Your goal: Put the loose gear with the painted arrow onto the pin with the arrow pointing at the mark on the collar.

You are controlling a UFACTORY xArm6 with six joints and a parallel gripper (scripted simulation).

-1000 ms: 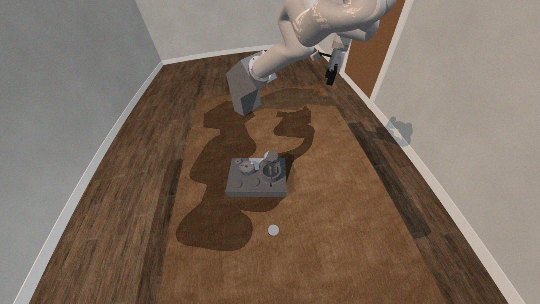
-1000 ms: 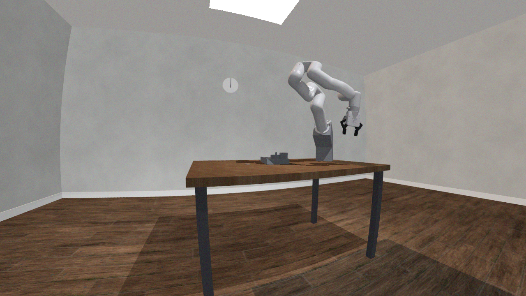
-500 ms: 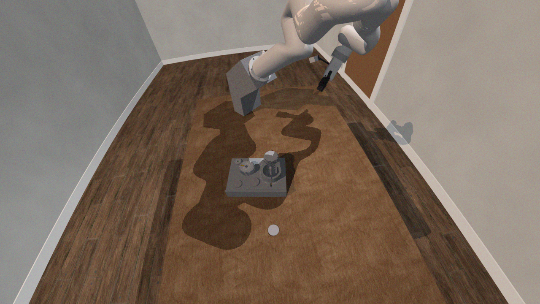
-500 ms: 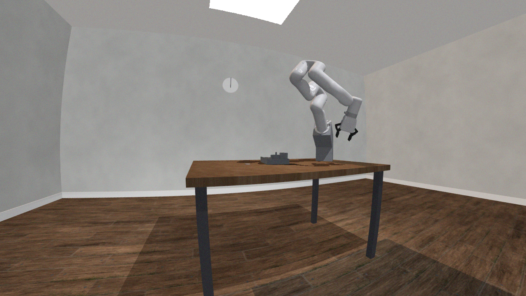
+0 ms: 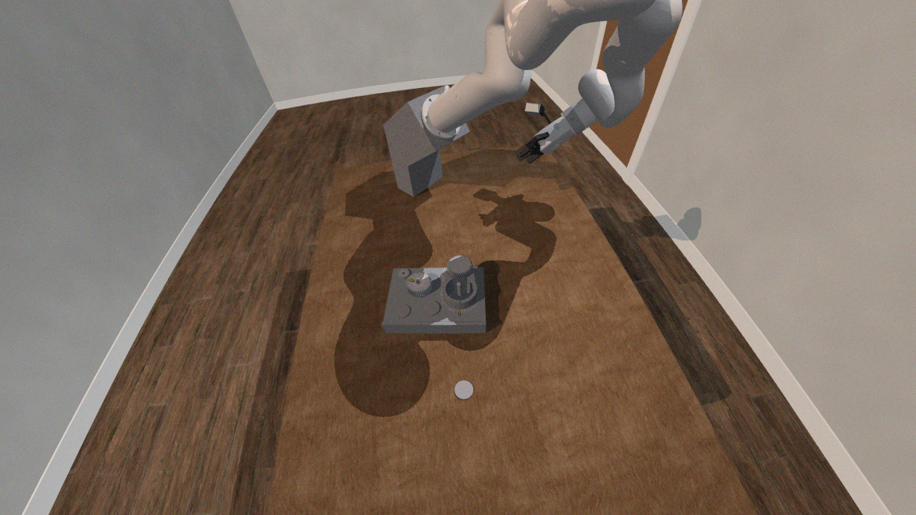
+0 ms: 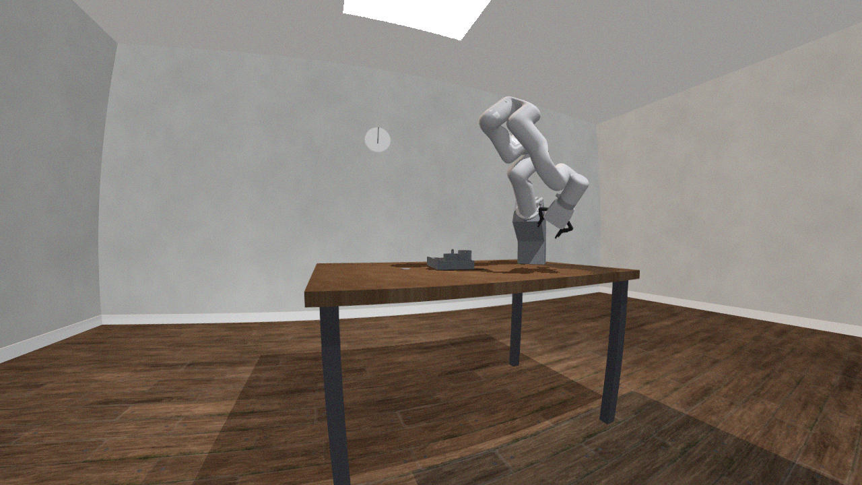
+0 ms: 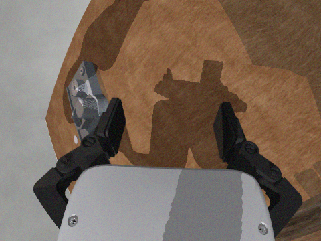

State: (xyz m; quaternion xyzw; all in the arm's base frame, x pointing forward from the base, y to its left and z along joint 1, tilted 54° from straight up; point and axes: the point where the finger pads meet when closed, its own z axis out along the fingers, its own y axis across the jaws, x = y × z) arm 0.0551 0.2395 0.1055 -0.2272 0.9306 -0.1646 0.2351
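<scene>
Right now the grey gear is 410 mm ahead of my hand, 210 mm to the right of it and 130 mm below it.
</scene>
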